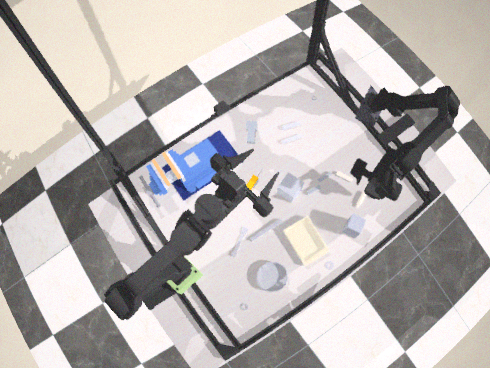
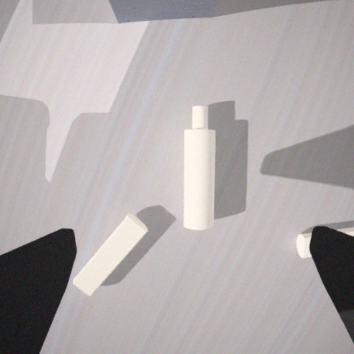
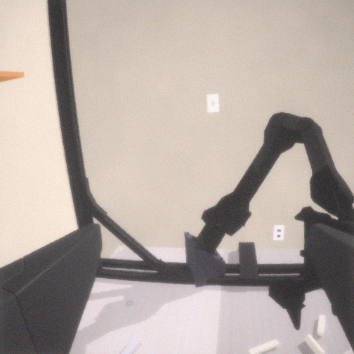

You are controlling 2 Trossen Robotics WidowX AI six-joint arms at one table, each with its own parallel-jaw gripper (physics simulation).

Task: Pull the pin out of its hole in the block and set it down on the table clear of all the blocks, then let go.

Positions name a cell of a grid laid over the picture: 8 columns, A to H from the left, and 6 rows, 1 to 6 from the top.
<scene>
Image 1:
my left gripper: G4
my right gripper: E3
cream box: E4
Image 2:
my left gripper: E5
cream pin: E3
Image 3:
my left gripper: H6
my right gripper: E5
</scene>
